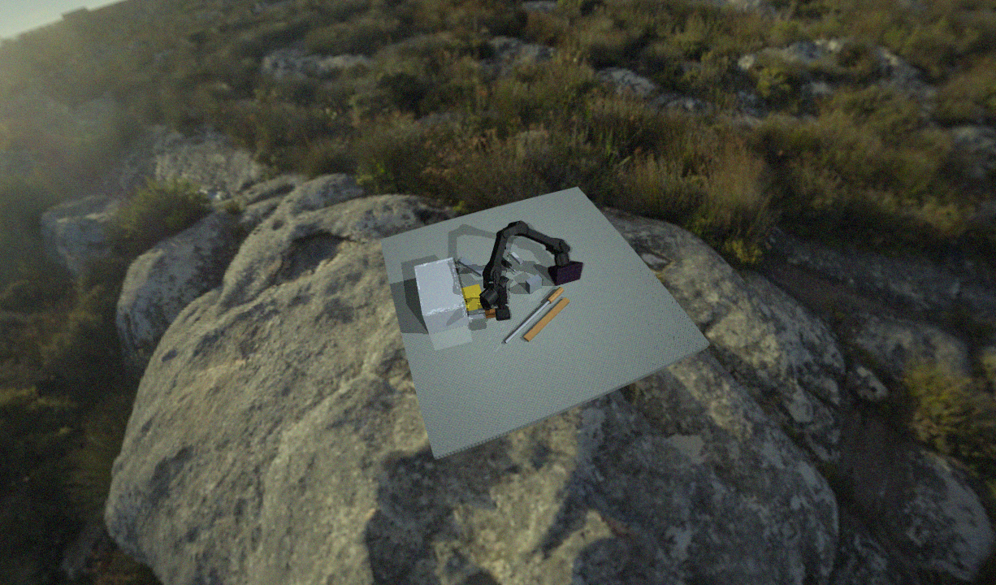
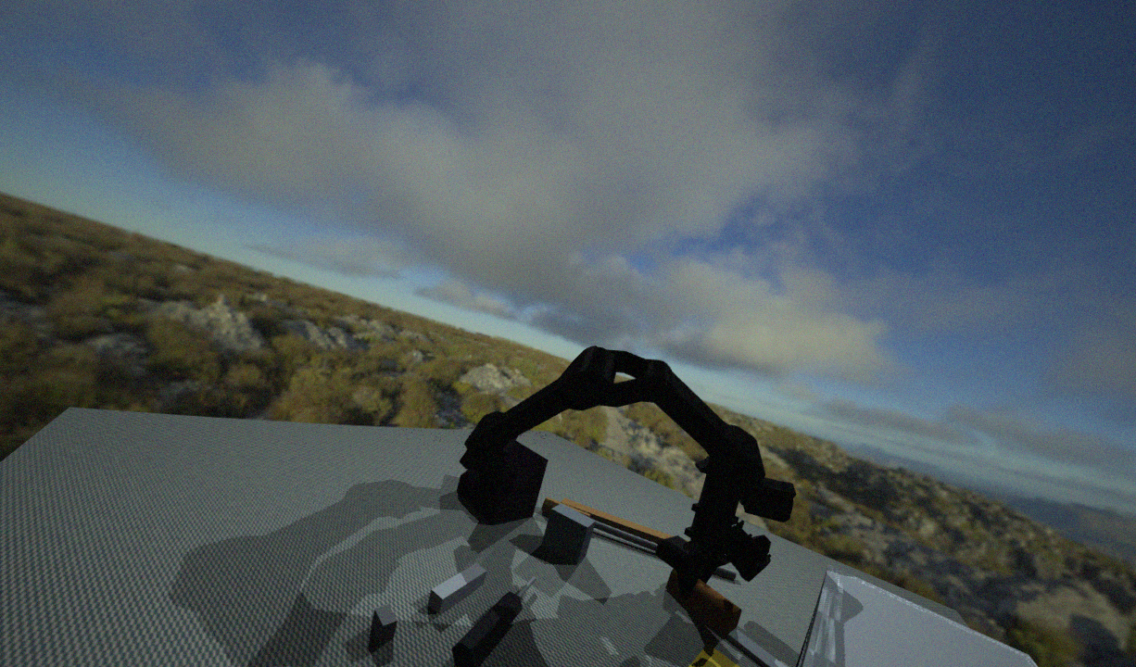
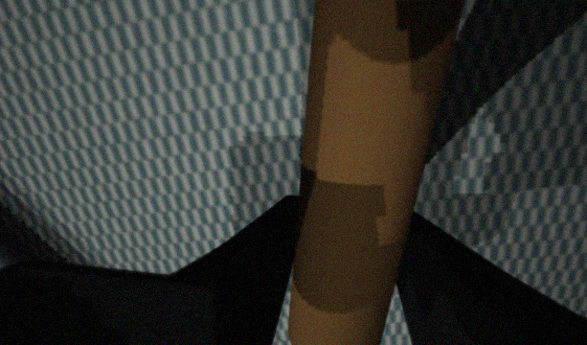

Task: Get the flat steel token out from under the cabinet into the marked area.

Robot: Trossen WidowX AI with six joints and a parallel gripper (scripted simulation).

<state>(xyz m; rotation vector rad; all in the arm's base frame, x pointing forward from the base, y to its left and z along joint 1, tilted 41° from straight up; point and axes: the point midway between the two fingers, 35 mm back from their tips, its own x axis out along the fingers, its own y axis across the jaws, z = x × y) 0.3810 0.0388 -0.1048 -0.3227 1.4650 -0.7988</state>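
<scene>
My gripper tip is 180 mm past the wooden stick and 120 mm to the right of it. Round my gripper tip: grey bar: 220 mm behind, 290 mm to the right; then grey block: 210 mm behind, 70 mm to the right, 20 mm above; then small grey cube: 210 mm behind, 390 mm to the right.
</scene>
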